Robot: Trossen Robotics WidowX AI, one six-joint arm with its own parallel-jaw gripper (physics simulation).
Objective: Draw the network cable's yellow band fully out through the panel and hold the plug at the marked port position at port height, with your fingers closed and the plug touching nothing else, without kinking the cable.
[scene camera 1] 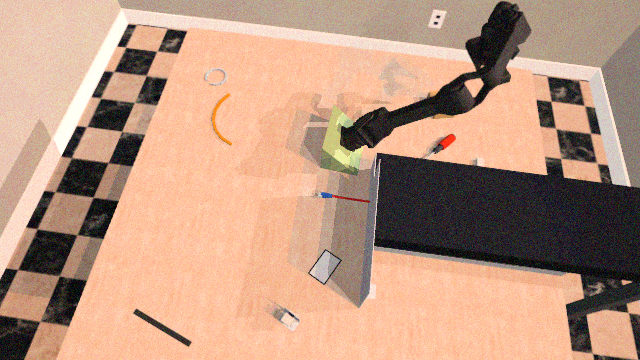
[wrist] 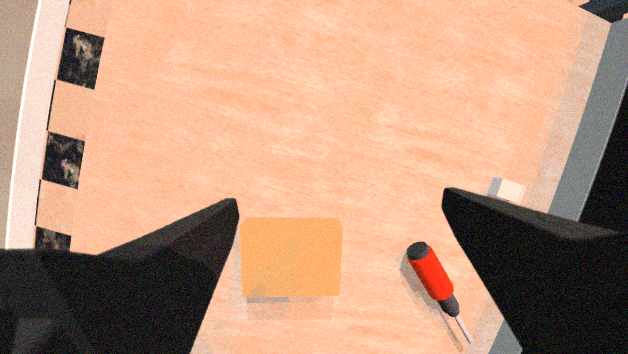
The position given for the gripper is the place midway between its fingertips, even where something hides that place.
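Observation:
The gripper [wrist: 339, 202] shares the wrist view with a tan block [wrist: 280, 256].

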